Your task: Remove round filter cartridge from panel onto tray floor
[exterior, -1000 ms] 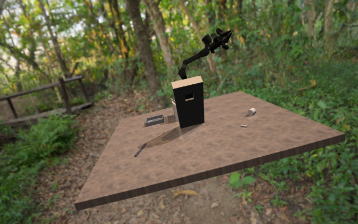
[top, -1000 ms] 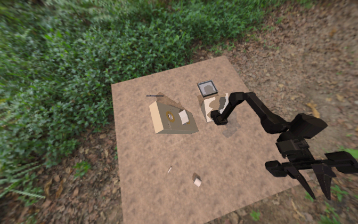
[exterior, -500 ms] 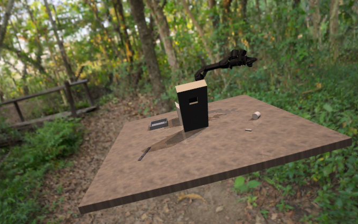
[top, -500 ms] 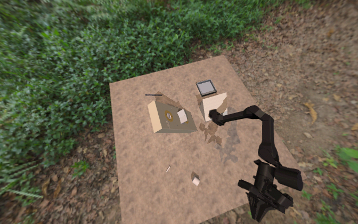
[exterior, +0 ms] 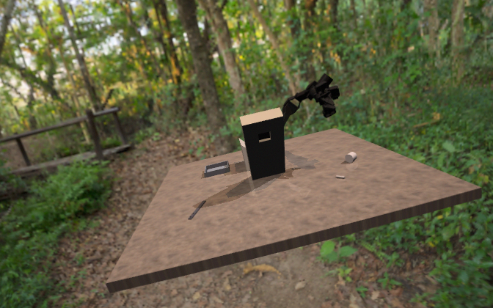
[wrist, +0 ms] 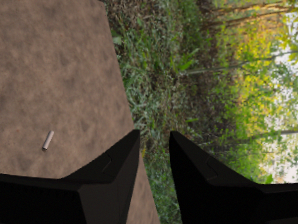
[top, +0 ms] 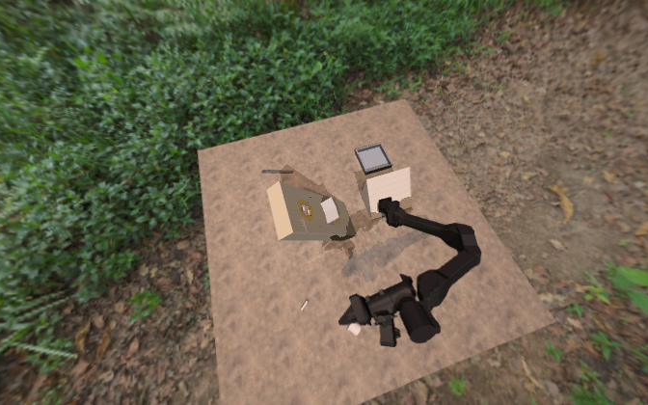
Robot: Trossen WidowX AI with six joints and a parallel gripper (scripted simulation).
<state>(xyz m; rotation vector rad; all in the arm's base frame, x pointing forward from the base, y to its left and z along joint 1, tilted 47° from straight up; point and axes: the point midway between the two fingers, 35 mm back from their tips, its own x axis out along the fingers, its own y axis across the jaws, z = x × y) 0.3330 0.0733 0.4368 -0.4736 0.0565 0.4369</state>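
The round grey filter cartridge is 30 mm ahead of my gripper tip, 350 mm to the right of it and 30 mm below it. Also, from my gripper tip: small pin (120 mm ahead, 50 mm to the right, 300 mm below); grey tray (400 mm behind, 660 mm to the right, 300 mm below).
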